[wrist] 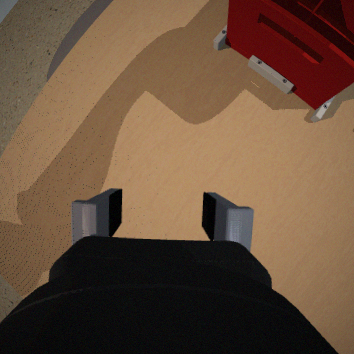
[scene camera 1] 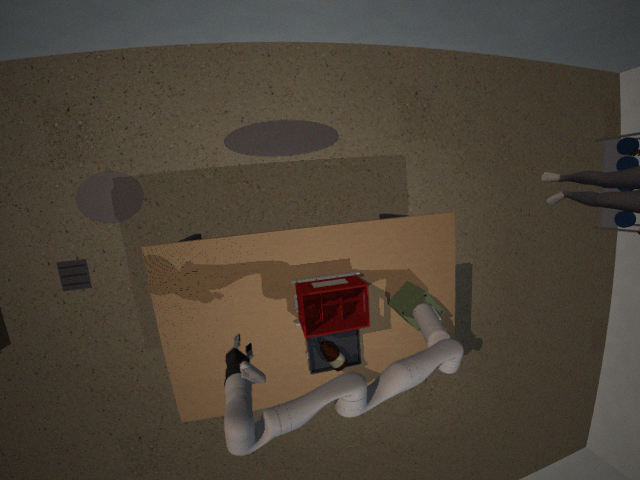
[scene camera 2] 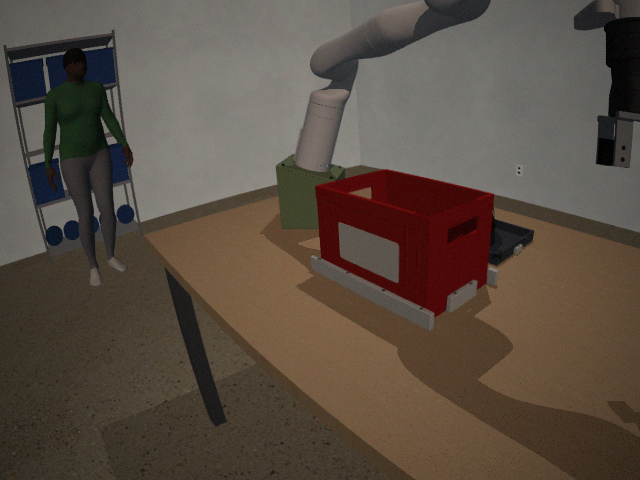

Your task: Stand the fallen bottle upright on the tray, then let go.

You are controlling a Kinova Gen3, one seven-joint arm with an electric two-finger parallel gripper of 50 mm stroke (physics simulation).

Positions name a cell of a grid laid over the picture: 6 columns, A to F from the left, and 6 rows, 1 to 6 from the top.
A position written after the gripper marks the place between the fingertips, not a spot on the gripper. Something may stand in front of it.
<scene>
In view: the gripper (scene camera 2: F3).
The gripper also shows in the wrist view (wrist: C4).
</scene>
